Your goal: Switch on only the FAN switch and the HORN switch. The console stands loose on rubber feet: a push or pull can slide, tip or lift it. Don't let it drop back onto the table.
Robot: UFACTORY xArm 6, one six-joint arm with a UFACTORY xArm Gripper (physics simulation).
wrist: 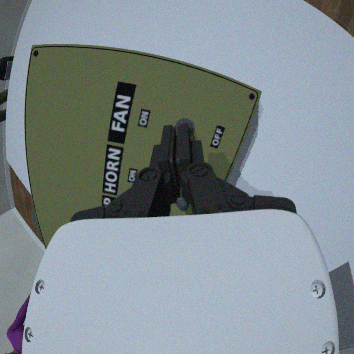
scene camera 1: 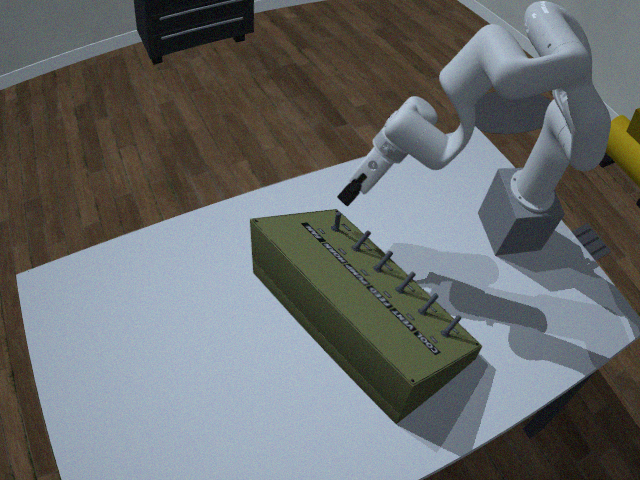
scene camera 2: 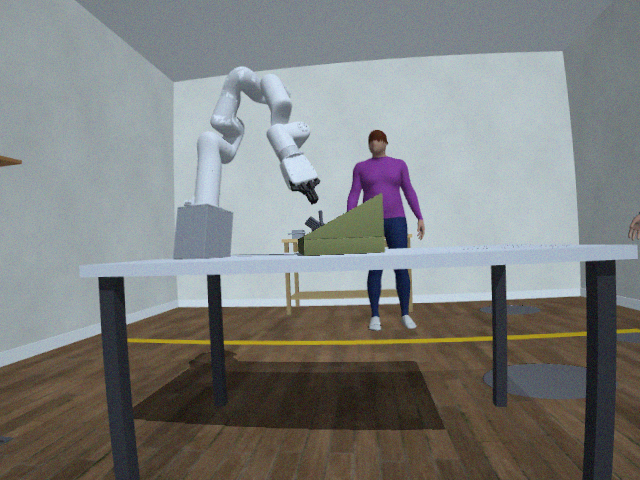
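Seen in the pictures: gripper, fingertip midpoint: (wrist: 178, 142) (scene camera 1: 343, 200) (scene camera 2: 315, 202); arm's base, link origin: (scene camera 1: 532, 191) (scene camera 2: 205, 209).
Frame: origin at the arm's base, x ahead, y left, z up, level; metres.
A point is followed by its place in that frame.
Note:
The olive console (scene camera 1: 310, 258) @[x 0.569, y -0.129, z -0.022 m] (scene camera 2: 356, 232) @[x 0.545, y -0.277, z -0.119 m] (wrist: 70, 125) @[x 0.557, y -0.181, z -0.031 m] sits on the table and looks level. The FAN lever (scene camera 1: 336, 221) @[x 0.444, y -0.213, z -0.063 m] (scene camera 2: 320, 217) @[x 0.437, y -0.221, z -0.065 m] leans to its ON side, standing nearly upright, unlike the others; in the wrist view its end (wrist: 185, 123) shows past the fingertips, the rest hidden. The HORN lever (scene camera 1: 362, 241) @[x 0.424, y -0.140, z -0.070 m] leans to OFF, in line with the remaining levers; part of it (wrist: 182, 203) @[x 0.406, y -0.150, z -0.055 m] shows between the finger linkages. My gripper (scene camera 1: 346, 199) @[x 0.423, y -0.221, z -0.015 m] (scene camera 2: 313, 200) @[x 0.423, y -0.221, z -0.015 m] (wrist: 178, 142) @[x 0.423, y -0.221, z -0.015 m] is shut and empty, a little above the FAN end of the console, apart from the levers in both scene views.
The PUMP lever (scene camera 1: 383, 261) @[x 0.419, y -0.070, z -0.070 m], FEED lever (scene camera 1: 405, 282) @[x 0.413, y 0.001, z -0.070 m], VENT lever (scene camera 1: 428, 304) @[x 0.407, y 0.073, z -0.069 m] and COOL lever (scene camera 1: 451, 326) @[x 0.401, y 0.144, z -0.070 m] all lean to OFF. The white table (scene camera 1: 155, 335) @[x 0.916, y -0.230, z -0.185 m] (scene camera 2: 465, 256) @[x 0.777, y -0.540, z -0.194 m] carries the arm's grey base (scene camera 1: 519, 222) @[x 0.084, y 0.039, z -0.030 m] (scene camera 2: 204, 232) @[x 0.026, y -0.112, z -0.092 m]. A person (scene camera 2: 383, 186) stands behind the table.

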